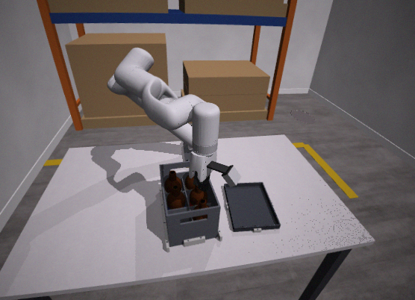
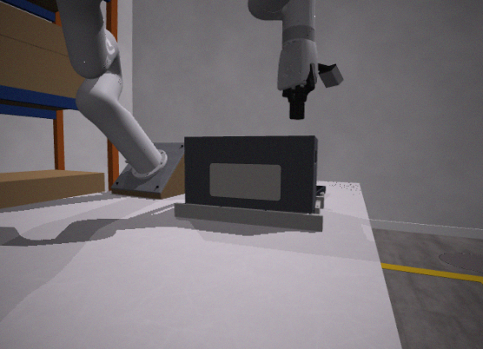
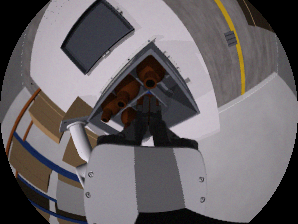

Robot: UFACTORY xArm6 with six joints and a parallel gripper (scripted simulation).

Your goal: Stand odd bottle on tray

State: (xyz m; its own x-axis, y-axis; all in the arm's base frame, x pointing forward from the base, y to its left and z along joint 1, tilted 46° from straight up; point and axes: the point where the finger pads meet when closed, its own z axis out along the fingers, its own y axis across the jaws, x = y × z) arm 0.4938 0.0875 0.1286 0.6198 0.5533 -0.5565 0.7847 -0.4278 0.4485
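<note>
Right now my hand is 18 cm past the glass bottle, 2 cm to the left of it and 15 cm above it. Also, from my hand: dark grey crate: 8 cm behind, 5 cm to the right, 16 cm below; then dark tray: 9 cm behind, 22 cm to the left, 23 cm below.
</note>
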